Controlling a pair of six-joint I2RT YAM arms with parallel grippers.
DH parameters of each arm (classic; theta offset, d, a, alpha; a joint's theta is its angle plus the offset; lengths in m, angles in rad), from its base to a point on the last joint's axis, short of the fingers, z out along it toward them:
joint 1: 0 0.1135 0.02 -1.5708
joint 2: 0 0 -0.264 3.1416
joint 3: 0.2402 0 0.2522 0
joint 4: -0.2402 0 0.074 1.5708
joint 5: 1.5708 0 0 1.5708
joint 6: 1.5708 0.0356 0 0
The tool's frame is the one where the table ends.
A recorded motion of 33 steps. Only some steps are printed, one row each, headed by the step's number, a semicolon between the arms.
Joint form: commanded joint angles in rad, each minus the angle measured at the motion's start. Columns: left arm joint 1, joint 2, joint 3, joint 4, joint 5, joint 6; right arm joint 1, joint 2, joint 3, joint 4, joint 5, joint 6.
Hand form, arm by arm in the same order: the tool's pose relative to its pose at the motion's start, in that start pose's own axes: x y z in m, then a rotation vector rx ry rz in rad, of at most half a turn. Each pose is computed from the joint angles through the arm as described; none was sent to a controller.
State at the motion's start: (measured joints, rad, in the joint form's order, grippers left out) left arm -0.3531 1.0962 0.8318 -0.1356 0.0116 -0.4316; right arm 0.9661 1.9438 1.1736 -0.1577 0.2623 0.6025
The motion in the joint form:
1: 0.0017 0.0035 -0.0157 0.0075 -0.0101 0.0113; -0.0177 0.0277 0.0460 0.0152 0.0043 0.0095
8: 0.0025 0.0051 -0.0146 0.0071 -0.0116 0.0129; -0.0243 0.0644 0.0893 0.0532 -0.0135 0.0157
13: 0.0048 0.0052 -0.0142 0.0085 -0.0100 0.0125; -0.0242 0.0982 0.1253 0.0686 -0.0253 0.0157
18: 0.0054 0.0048 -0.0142 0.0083 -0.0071 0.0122; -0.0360 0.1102 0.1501 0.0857 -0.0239 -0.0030
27: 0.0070 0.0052 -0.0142 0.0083 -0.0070 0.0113; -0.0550 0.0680 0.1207 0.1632 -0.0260 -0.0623
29: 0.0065 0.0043 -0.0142 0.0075 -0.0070 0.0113; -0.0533 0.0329 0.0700 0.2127 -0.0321 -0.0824
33: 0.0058 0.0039 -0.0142 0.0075 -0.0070 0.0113; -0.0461 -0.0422 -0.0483 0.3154 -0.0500 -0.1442
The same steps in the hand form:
1: 0.0043 0.0029 0.0023 -0.0155 0.0058 0.0106; -0.0129 0.0015 0.0060 -0.0039 -0.0322 0.0318
8: 0.0041 0.0031 0.0026 -0.0179 0.0057 0.0118; -0.0221 0.0074 0.0140 -0.0391 -0.0591 0.0537
13: 0.0036 0.0034 0.0026 -0.0176 0.0040 0.0105; -0.0262 0.0129 0.0213 -0.0586 -0.0666 0.0574
18: 0.0036 0.0035 0.0025 -0.0154 0.0048 0.0100; -0.0351 0.0130 0.0236 -0.0654 -0.0945 0.0547
27: 0.0034 0.0038 0.0026 -0.0168 0.0045 0.0084; -0.0474 0.0076 0.0129 -0.0979 -0.1739 0.0302
29: 0.0035 0.0037 0.0024 -0.0163 0.0046 0.0086; -0.0441 0.0047 0.0056 -0.1195 -0.1998 0.0161
33: 0.0035 0.0035 0.0023 -0.0156 0.0045 0.0089; -0.0321 -0.0025 -0.0090 -0.1624 -0.2443 -0.0390

